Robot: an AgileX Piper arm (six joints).
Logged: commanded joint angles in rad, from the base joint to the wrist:
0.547 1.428 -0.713 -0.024 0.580 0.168
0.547 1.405 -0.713 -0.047 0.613 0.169
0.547 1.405 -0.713 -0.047 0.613 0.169
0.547 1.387 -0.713 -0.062 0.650 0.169
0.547 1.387 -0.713 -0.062 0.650 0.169
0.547 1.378 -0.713 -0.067 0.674 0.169
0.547 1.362 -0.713 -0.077 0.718 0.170
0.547 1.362 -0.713 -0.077 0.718 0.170
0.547 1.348 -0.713 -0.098 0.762 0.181
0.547 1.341 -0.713 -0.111 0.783 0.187
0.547 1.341 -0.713 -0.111 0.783 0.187
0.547 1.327 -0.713 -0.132 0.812 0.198
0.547 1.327 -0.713 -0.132 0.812 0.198
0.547 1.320 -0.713 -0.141 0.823 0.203
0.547 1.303 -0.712 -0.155 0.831 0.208
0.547 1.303 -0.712 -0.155 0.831 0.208
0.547 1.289 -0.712 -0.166 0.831 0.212
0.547 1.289 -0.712 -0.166 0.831 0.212
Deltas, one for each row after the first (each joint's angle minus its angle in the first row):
0.000 -0.023 0.000 -0.023 0.033 0.001
0.000 -0.023 0.000 -0.023 0.033 0.001
0.000 -0.041 0.000 -0.038 0.070 0.001
0.000 -0.041 0.000 -0.038 0.070 0.001
0.000 -0.050 0.000 -0.043 0.094 0.001
0.000 -0.066 0.000 -0.053 0.138 0.002
0.000 -0.066 0.000 -0.053 0.138 0.002
0.000 -0.080 0.000 -0.074 0.182 0.013
0.000 -0.087 0.000 -0.087 0.203 0.019
0.000 -0.087 0.000 -0.087 0.203 0.019
0.000 -0.101 0.000 -0.108 0.232 0.030
0.000 -0.101 0.000 -0.108 0.232 0.030
0.000 -0.108 0.000 -0.117 0.243 0.035
0.000 -0.125 0.001 -0.131 0.251 0.040
0.000 -0.125 0.001 -0.131 0.251 0.040
0.000 -0.139 0.001 -0.142 0.251 0.044
0.000 -0.139 0.001 -0.142 0.251 0.044

